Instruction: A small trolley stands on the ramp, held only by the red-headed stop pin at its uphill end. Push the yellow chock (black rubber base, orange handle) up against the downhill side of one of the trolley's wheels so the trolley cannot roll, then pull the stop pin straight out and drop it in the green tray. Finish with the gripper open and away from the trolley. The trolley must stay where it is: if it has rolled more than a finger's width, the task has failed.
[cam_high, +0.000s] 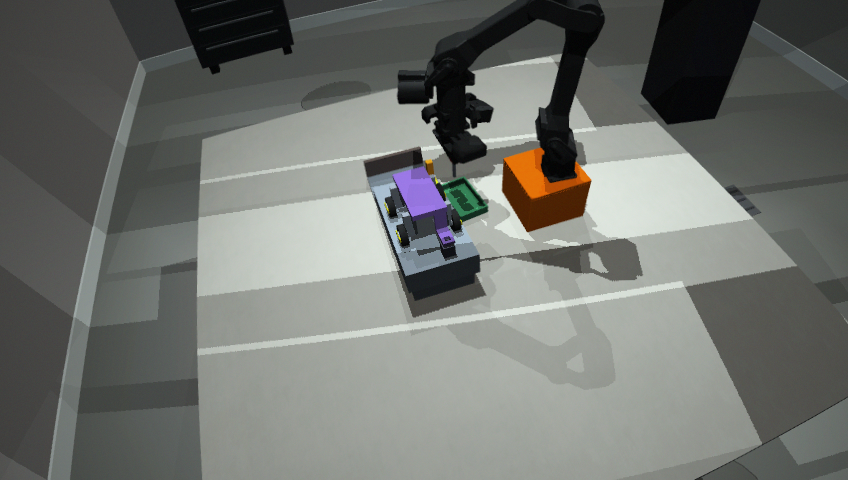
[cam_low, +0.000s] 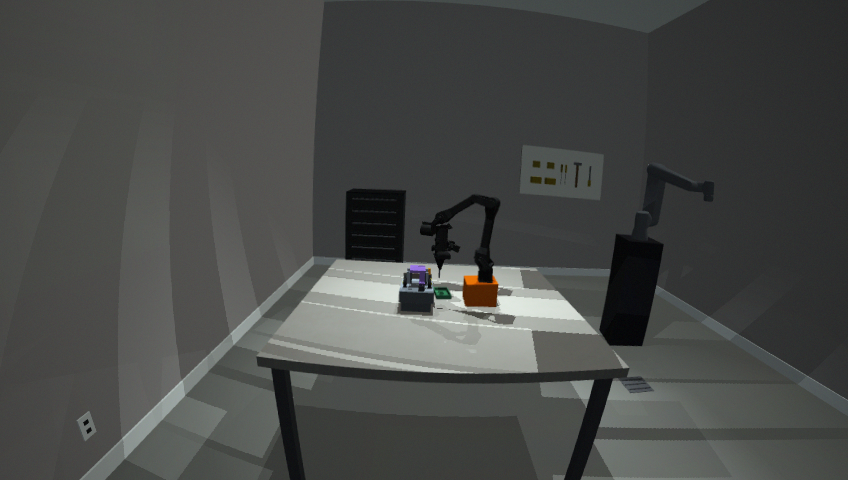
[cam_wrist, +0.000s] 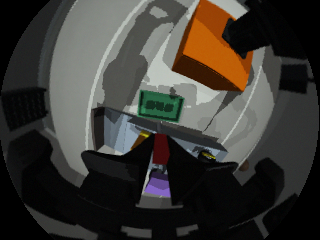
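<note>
Now: gripper tip 140 mm above the green tray and 20 mm past it. From my gripper tip the other things lie so: yellow chock: 50 mm below, 50 mm ahead; trolley: 100 mm to the left, 90 mm ahead, 20 mm below; red-headed stop pin: right at my gripper tip.
</note>
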